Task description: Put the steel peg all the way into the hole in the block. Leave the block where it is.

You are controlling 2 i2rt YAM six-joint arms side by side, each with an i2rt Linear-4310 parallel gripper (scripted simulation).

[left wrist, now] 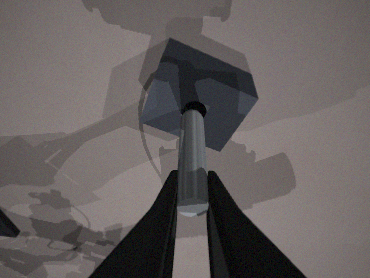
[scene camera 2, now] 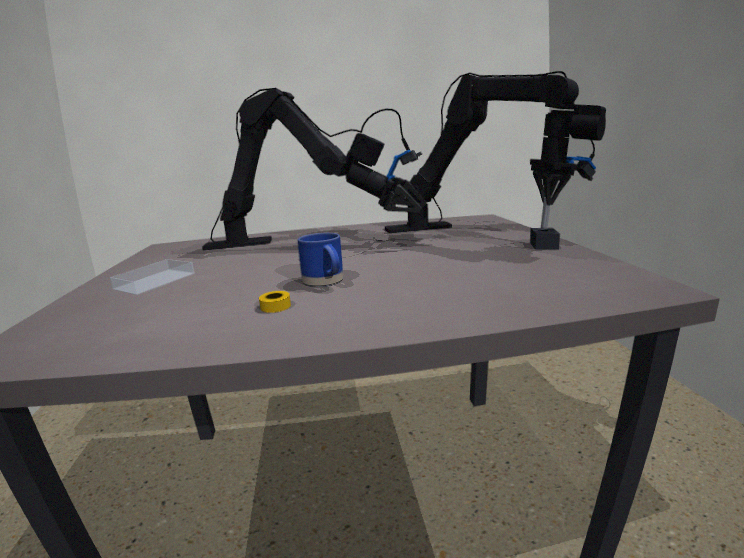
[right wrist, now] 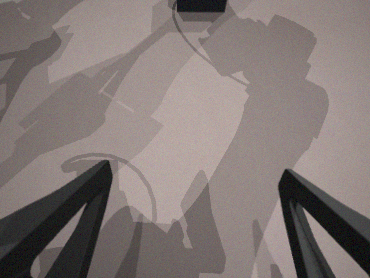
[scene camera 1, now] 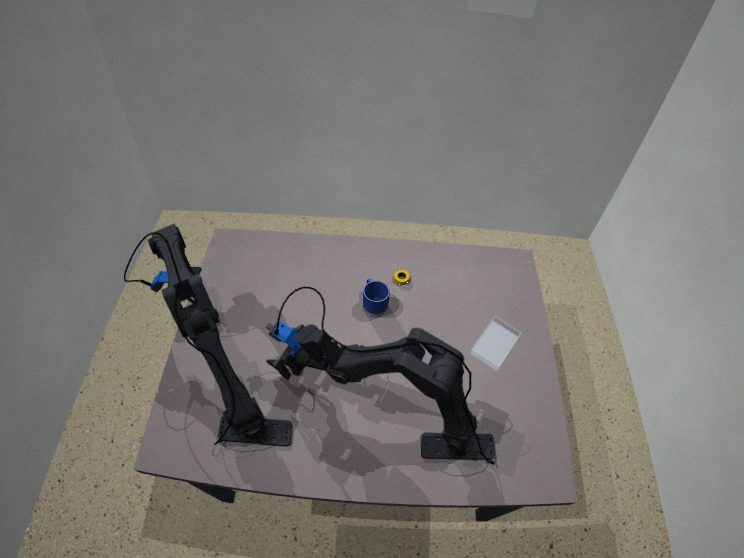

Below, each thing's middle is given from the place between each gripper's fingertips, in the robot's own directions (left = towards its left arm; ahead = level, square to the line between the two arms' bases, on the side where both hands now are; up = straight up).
Labels:
Right now my left hand [scene camera 2: 547, 204] is 8 cm above the dark block [left wrist: 186, 79]. From my left hand the other things lie so: blue mug [scene camera 2: 317, 269]: 11 cm ahead, 53 cm to the right, 7 cm below; steel peg [left wrist: 192, 197]: 3 cm below; clear tray [scene camera 2: 138, 281]: 1 cm behind, 91 cm to the right, 10 cm below.
I see the steel peg 12 cm ahead of my right hand, 28 cm to the left of it and 2 cm below it. Round my right hand: blue mug 23 cm ahead, 25 cm to the right, 6 cm below; dark block 12 cm ahead, 28 cm to the left, 7 cm below; clear tray 11 cm ahead, 63 cm to the right, 9 cm below.

